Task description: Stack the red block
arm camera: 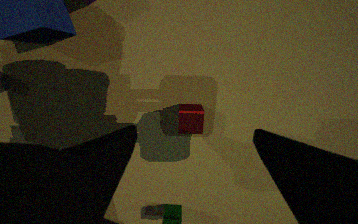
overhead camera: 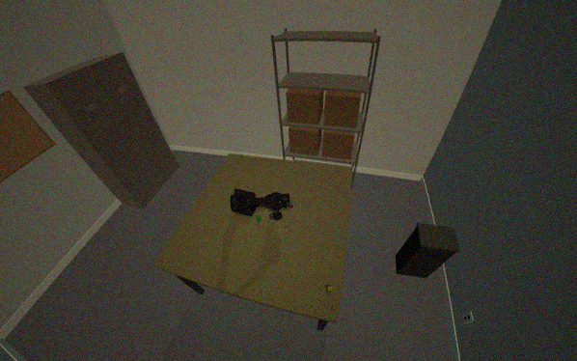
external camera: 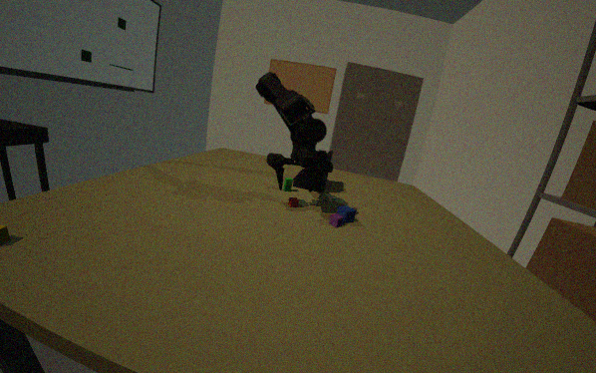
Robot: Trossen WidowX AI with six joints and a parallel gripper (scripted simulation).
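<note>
Right now the red block is 40 mm below my gripper tip. From my gripper tip the other things lie so: small white block (110 mm behind, 140 mm to the left, 40 mm below); purple block (80 mm ahead, 120 mm to the left, 40 mm below); blue block (40 mm ahead, 150 mm to the left, 30 mm below).
</note>
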